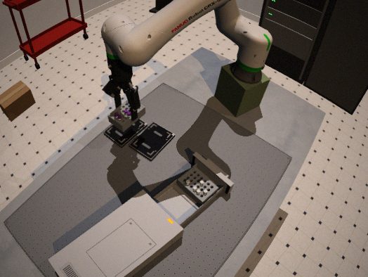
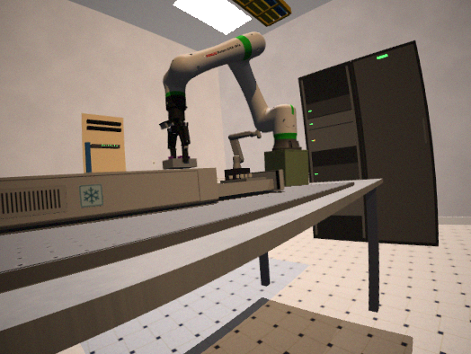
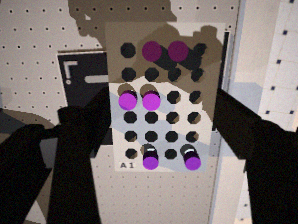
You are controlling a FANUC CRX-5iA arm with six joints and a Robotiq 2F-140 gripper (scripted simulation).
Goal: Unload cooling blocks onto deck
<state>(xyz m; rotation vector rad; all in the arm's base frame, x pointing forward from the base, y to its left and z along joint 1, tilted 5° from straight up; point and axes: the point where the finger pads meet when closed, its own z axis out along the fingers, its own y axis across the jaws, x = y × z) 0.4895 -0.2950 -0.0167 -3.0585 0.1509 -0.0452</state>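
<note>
Right now the deck slot D2 is 20 mm behind my hand, 40 mm to the right of it and 170 mm below it. From my hand the other things lie so: drawer (90 mm ahead, 360 mm to the left, 130 mm below); cooling block (30 mm below); deck slot D1 (40 mm behind, 90 mm to the left, 170 mm below).
</note>
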